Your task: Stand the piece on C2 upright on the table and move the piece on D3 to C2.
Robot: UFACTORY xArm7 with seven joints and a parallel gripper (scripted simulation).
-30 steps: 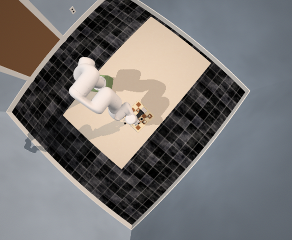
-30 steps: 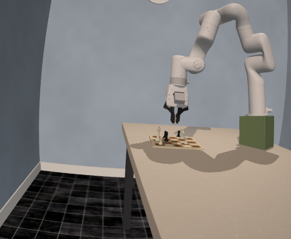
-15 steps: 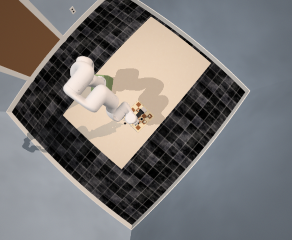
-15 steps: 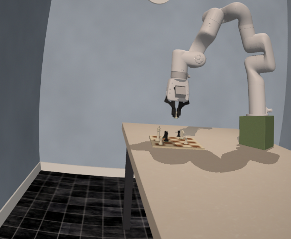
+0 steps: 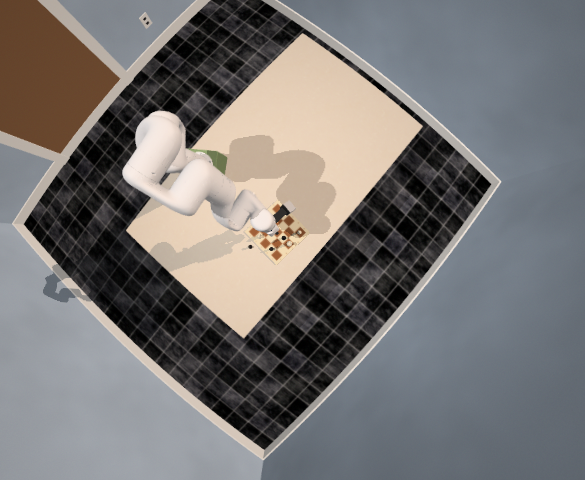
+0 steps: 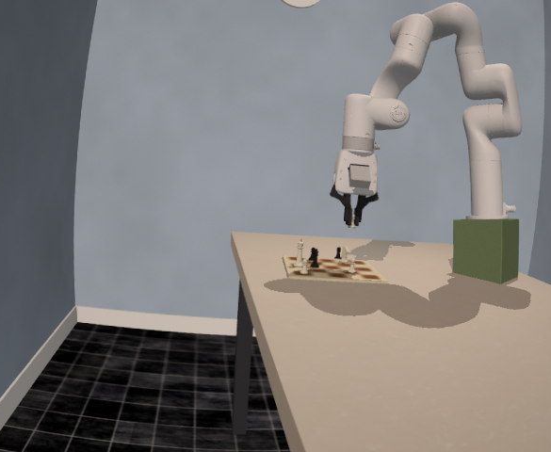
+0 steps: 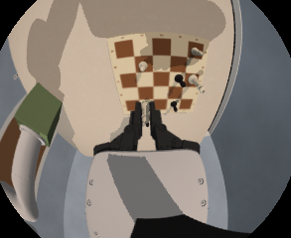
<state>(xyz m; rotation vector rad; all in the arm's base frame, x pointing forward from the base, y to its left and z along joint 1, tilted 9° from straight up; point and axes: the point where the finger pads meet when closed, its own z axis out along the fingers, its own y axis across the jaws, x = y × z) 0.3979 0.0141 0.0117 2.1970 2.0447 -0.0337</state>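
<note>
The chessboard is 130 mm below my hand and 40 mm ahead of it.
</note>
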